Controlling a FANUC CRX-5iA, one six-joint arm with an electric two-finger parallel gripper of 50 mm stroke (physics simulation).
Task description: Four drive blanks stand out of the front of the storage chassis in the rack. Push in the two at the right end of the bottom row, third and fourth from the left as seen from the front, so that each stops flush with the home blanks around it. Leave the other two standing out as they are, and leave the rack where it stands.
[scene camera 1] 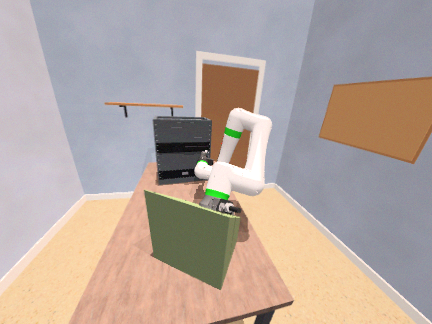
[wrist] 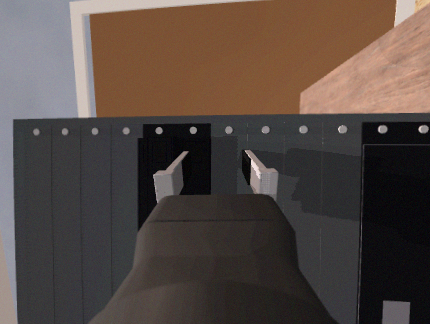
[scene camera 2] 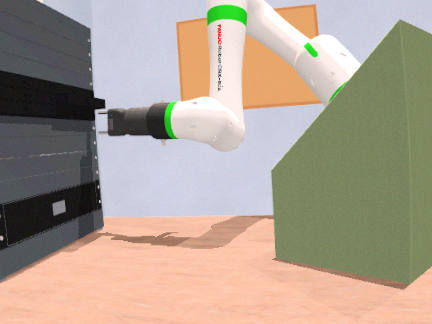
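Seen in the pictures: gripper, fingertip midpoint: [scene camera 1: 206, 153] [wrist: 216, 161] [scene camera 2: 100, 122]; arm's base, origin of the base link: [scene camera 1: 212, 209].
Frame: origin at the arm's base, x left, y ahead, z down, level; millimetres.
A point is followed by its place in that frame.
Observation:
The dark storage chassis [scene camera 1: 172, 147] @(x -26, y 762, z -113 mm) [scene camera 2: 40, 95] @(x -65, y 752, z -112 mm) [wrist: 200, 162] @(x -317, y 691, z -74 mm) is a black band in the upper middle of the rack [scene camera 1: 156, 155] @(x 107, y 811, z -39 mm) [scene camera 2: 45, 145] @(x -98, y 759, z 3 mm) [wrist: 320, 121] @(x -370, y 696, z 69 mm). In scene camera 2, a black part stands out at its right end. Single drive blanks are too dark to tell apart, and how far each stands out cannot be told. My gripper [scene camera 2: 103, 122] @(x -313, y 664, z -53 mm) [wrist: 216, 161] @(x -313, y 664, z -53 mm) is open and empty near the rack's right front. Its fingers are one above the other, the upper before the chassis's lower part, the lower before the grey panel below. Contact cannot be told.
Below the chassis are grey panels [scene camera 2: 40, 170] @(x -69, y 767, z 60 mm) [wrist: 305, 240] @(x -230, y 728, z 53 mm), then a black unit [scene camera 1: 172, 174] @(x -17, y 779, z 160 mm) [scene camera 2: 30, 220] @(x -11, y 781, z 166 mm) [wrist: 395, 210] @(x -268, y 718, z 154 mm) with a light label. A green slanted block [scene camera 1: 190, 240] @(x 160, y -92, z 32 mm) [scene camera 2: 345, 200] @(x 198, y 159, z 138 mm) stands on the wooden table [scene camera 1: 120, 265] @(x 446, y 121, z 269 mm) [scene camera 2: 175, 285] @(x 169, y 463, z 269 mm) [wrist: 370, 75] @(x -550, y 837, z 269 mm), in front of the arm base.

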